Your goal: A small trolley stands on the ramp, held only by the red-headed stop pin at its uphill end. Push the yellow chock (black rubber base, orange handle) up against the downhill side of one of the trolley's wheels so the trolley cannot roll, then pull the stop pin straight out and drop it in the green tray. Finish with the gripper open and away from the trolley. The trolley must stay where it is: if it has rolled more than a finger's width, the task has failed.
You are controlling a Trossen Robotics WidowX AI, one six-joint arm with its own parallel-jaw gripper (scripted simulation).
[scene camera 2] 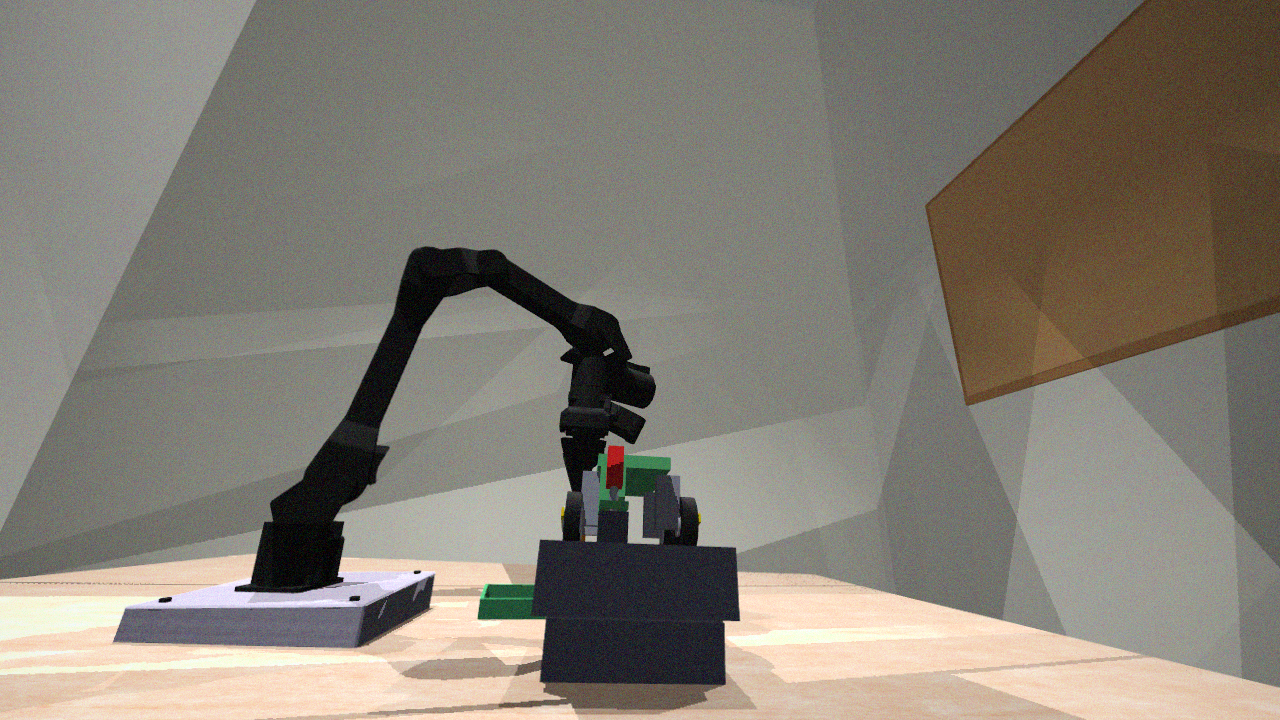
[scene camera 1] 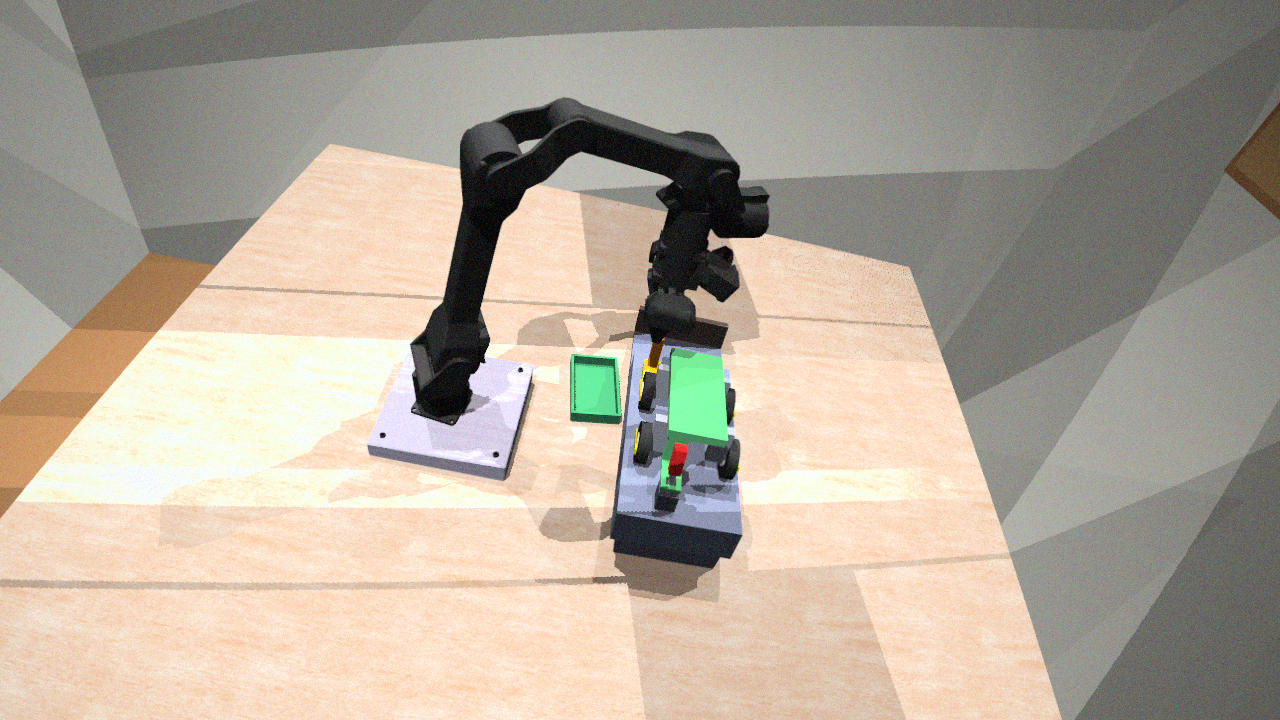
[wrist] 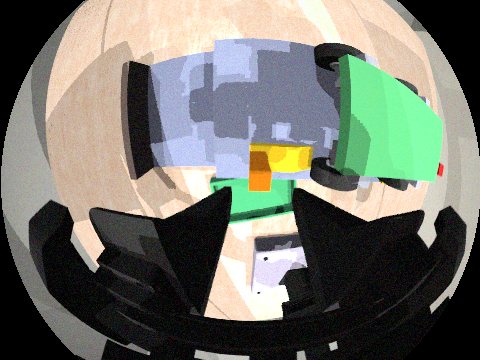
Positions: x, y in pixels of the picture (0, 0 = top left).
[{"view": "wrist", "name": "gripper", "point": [262, 194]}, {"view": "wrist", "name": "green-topped trolley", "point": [388, 131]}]
